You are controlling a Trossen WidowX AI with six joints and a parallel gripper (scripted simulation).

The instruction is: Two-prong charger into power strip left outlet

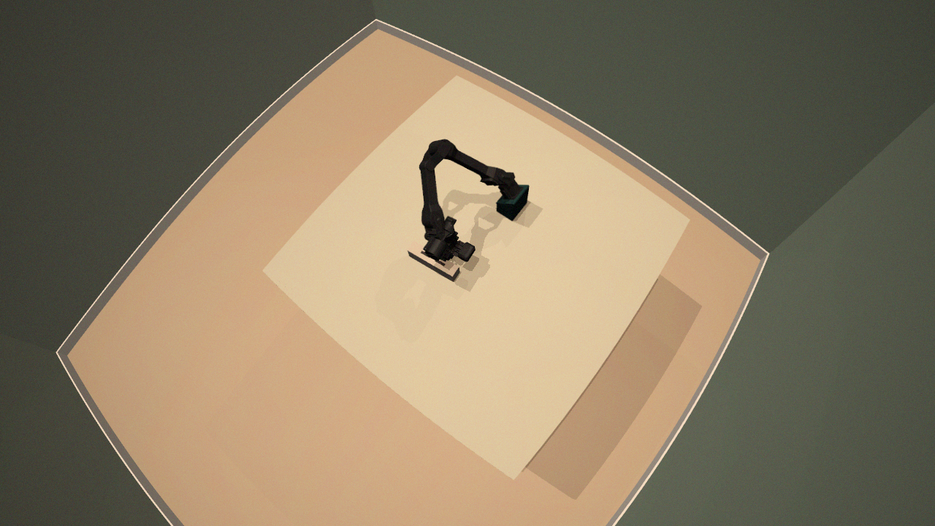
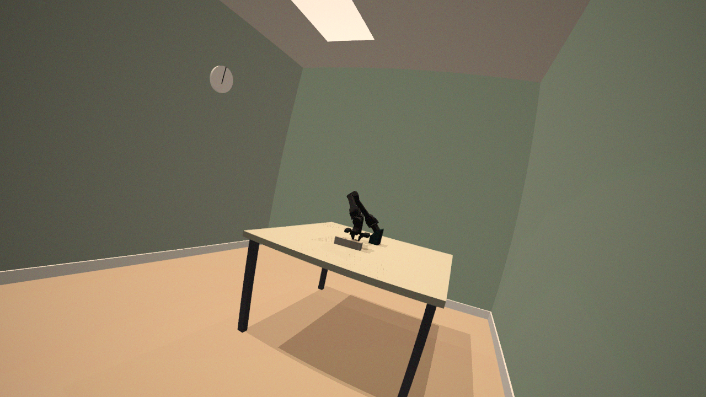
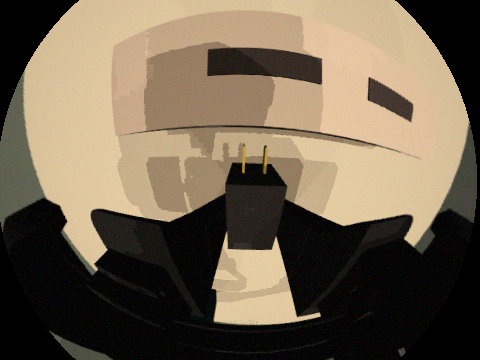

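Right now my gripper tip is 2 cm short of the two-prong charger and 1 cm below it.
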